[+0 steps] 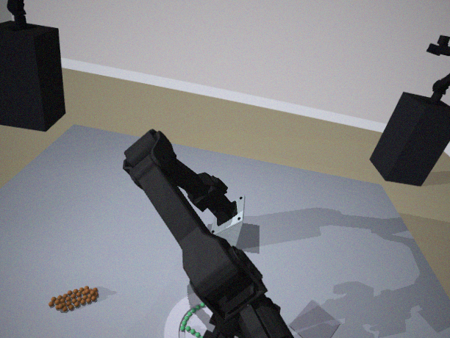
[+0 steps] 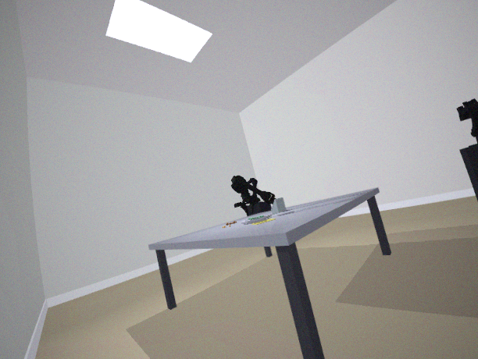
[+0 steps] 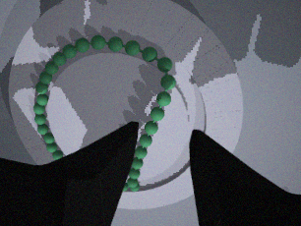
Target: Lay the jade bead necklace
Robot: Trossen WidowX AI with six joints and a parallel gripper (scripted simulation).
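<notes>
The round bead board is 40 mm behind my gripper tip, 10 mm to the right of it and 40 mm below it. The rest, counted from my gripper tip: yellow strip (150 mm ahead, 220 mm to the left, 50 mm below); then flat grey square (90 mm behind, 230 mm to the left, 50 mm below).
</notes>
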